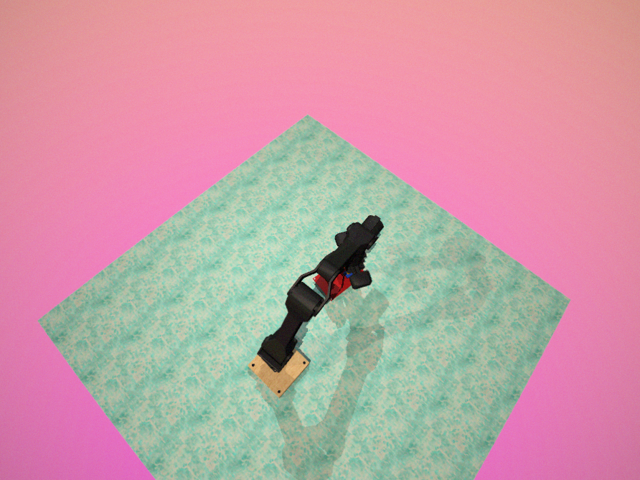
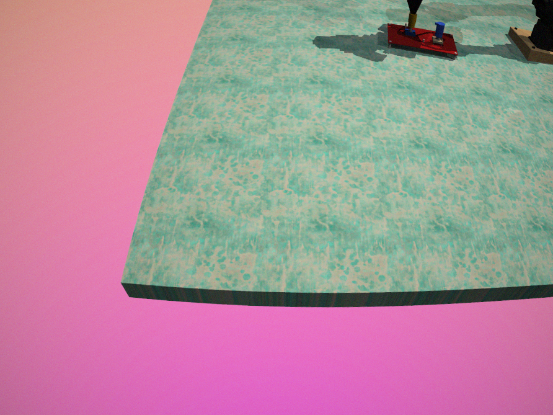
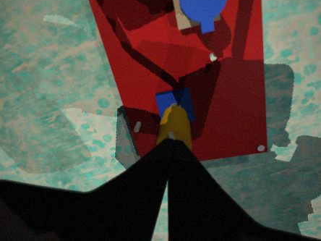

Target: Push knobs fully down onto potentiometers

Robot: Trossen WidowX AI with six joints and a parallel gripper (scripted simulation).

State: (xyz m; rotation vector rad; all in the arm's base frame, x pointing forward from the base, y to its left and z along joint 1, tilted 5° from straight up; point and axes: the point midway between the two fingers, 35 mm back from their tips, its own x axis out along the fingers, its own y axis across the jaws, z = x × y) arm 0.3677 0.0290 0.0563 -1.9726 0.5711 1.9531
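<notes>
Now: gripper tip 30 mm above the blue potentiometer. Also, from my gripper tip: tan potentiometer (60 mm behind, 30 mm to the left, 30 mm below).
</notes>
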